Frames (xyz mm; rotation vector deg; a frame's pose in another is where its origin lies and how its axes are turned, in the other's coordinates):
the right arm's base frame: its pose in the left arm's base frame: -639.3 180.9 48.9 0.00 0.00 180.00
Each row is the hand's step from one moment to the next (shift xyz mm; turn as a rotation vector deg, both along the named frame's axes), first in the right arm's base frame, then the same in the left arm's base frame.
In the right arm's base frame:
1: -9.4 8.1 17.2 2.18 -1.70 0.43
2: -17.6 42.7 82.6 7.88 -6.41 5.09
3: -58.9 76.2 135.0 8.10 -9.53 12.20
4: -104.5 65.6 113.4 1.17 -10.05 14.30
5: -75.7 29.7 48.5 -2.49 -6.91 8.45
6: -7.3 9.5 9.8 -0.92 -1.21 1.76
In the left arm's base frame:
1: 9.4 -8.1 17.2 -2.18 1.70 0.43
2: 17.6 -42.7 82.6 -7.88 6.41 5.09
3: 58.9 -76.2 135.0 -8.10 9.53 12.20
4: 104.5 -65.6 113.4 -1.17 10.05 14.30
5: 75.7 -29.7 48.5 2.49 6.91 8.45
6: 7.3 -9.5 9.8 0.92 1.21 1.76

